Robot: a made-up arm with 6 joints. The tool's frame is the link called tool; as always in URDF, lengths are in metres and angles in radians. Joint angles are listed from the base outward.
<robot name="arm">
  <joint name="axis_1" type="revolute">
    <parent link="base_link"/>
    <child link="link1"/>
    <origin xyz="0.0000 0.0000 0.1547" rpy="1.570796 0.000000 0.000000"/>
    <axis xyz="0 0 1"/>
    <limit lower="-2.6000" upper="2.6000"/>
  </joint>
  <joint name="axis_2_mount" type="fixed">
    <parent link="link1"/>
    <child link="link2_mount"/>
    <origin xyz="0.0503 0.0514 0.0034" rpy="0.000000 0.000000 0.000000"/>
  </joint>
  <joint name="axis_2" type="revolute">
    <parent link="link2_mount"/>
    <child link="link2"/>
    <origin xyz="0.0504 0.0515 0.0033" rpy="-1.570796 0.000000 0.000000"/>
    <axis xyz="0 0 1"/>
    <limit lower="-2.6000" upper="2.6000"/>
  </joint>
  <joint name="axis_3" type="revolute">
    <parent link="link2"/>
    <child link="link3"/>
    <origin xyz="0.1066 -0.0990 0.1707" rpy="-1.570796 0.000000 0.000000"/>
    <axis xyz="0 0 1"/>
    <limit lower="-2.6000" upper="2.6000"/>
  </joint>
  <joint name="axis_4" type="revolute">
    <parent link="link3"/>
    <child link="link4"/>
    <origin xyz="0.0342 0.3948 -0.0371" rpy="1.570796 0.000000 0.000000"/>
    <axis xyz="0 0 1"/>
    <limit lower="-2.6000" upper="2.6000"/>
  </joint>
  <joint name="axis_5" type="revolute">
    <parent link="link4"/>
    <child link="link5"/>
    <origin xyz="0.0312 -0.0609 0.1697" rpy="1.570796 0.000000 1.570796"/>
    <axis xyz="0 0 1"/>
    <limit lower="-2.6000" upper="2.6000"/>
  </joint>
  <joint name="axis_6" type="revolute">
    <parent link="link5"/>
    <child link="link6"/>
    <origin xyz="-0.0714 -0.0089 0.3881" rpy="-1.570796 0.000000 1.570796"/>
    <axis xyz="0 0 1"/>
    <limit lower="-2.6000" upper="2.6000"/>
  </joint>
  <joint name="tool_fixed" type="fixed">
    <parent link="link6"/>
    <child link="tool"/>
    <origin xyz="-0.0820 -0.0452 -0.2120" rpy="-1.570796 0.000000 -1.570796"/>
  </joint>
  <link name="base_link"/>
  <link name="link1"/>
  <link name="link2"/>
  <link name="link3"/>
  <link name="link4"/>
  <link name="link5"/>
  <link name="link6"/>
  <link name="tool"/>
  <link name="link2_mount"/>
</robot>
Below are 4 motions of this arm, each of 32 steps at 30 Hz.
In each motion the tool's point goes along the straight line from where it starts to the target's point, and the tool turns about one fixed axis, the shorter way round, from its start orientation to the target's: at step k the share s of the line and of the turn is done. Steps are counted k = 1, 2, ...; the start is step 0. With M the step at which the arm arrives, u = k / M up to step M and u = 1 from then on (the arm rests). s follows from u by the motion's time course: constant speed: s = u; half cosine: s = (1 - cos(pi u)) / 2; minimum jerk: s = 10 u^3 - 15 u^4 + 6 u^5.
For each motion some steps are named. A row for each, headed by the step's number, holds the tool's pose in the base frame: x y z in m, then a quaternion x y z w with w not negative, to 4 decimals.
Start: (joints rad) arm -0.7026 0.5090 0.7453 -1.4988 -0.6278 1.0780
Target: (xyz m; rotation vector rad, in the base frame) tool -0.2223 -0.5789 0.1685 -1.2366 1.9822 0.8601
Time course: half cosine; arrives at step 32
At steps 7, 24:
7: 0.2224 -0.5785 -0.0976 -0.6225 0.2651 0.2191 0.7031
24: -0.1488 -0.5788 0.1245 -0.5123 0.6911 0.3183 0.3983

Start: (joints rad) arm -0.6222 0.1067 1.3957 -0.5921 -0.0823 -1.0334
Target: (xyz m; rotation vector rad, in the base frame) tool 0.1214 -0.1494 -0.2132 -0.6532 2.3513 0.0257
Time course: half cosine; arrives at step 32
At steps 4, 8, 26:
4: -0.0977 -0.2990 0.0243 -0.2147 0.9544 -0.1990 0.0585
8: -0.0730 -0.2821 -0.0024 -0.2203 0.9550 -0.1763 0.0917
26: 0.1022 -0.1625 -0.1924 -0.2494 0.9141 -0.0088 0.3197

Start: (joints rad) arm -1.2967 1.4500 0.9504 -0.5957 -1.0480 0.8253
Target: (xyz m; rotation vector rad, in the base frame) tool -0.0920 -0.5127 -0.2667 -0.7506 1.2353 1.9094
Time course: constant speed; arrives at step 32
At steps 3, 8, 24, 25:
3: -0.1375 -0.0378 -0.4324 -0.0104 0.1742 0.8600 0.4796
8: -0.1297 -0.1197 -0.4039 -0.0607 0.2314 0.8517 0.4662
24: -0.1046 -0.3817 -0.3124 -0.2177 0.4031 0.7912 0.4050
25: -0.1030 -0.3981 -0.3067 -0.2272 0.4131 0.7858 0.4003

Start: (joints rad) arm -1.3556 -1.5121 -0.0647 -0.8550 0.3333 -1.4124
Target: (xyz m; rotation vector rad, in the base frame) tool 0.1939 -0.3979 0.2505 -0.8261 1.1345 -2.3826
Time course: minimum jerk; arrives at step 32
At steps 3, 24, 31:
3: 0.0094 -0.4782 0.3679 0.0754 0.3340 -0.9058 0.2496
24: 0.1747 -0.4063 0.2627 -0.2561 0.3985 -0.8588 0.1951
31: 0.1938 -0.3979 0.2505 -0.2934 0.4030 -0.8465 0.1871

